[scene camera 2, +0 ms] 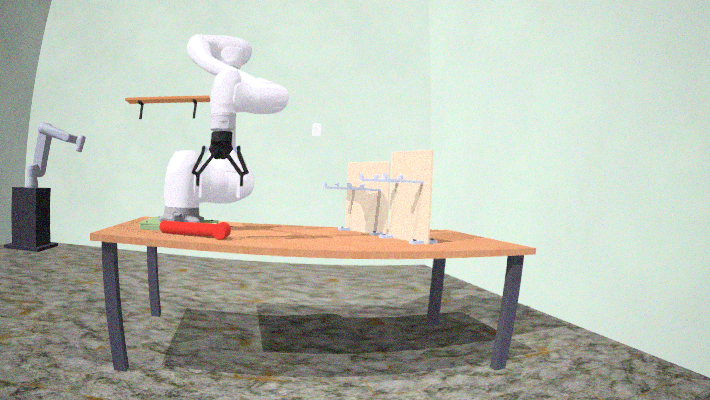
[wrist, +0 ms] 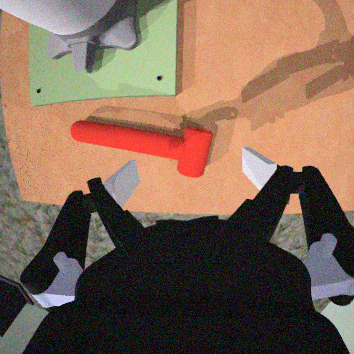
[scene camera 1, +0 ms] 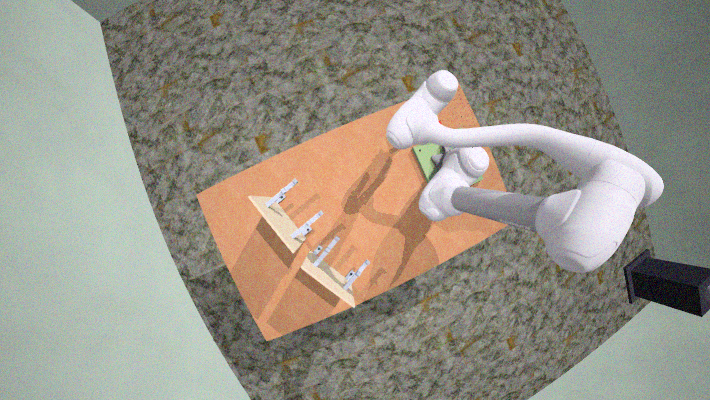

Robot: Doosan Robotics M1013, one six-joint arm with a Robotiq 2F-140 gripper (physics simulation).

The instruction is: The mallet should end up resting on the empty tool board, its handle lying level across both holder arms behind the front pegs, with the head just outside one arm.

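Frame: origin at the arm's base, x ahead, y left, z up, level; metres.
Seen in the pictures: gripper, fingertip midpoint: point(scene camera 2: 218, 197) point(wrist: 188, 164); arm's base, link origin: point(scene camera 2: 181, 221) point(wrist: 92, 7).
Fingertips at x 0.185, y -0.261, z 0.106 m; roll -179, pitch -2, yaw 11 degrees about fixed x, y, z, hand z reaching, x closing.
Offsets run from my fingertips to a thing's top centre. Level surfaces: height alone.
The red mallet {0.096 m back, 0.011 m left, 0.081 m down} point(scene camera 2: 190, 229) point(wrist: 130, 140) lies flat on the table beside the green base plate, its head {0.013 m ahead, 0.004 m right, 0.081 m down} point(wrist: 196, 152) toward the boards' side. In scene camera 1 a speck of red shows past the arm. My gripper point(scene camera 2: 219, 192) point(wrist: 188, 164) is open and empty, pointing down above the mallet; in the wrist view the head shows between the fingertips and the handle runs off to the left. Two upright pale tool boards, one point(scene camera 1: 285, 217) point(scene camera 2: 412, 165) nearer scene camera 2 and one point(scene camera 1: 330, 282) point(scene camera 2: 367, 172) farther, each have two pegged holder arms and hold no tool.
The wooden table {0.132 m down} point(scene camera 1: 320, 175) point(scene camera 2: 310, 245) carries the boards at one end and the green base plate point(scene camera 1: 424, 157) point(wrist: 125, 80) under the robot's base at the other. A wall shelf point(scene camera 2: 167, 100) and a small arm on a black pedestal point(scene camera 2: 31, 215) stand behind.
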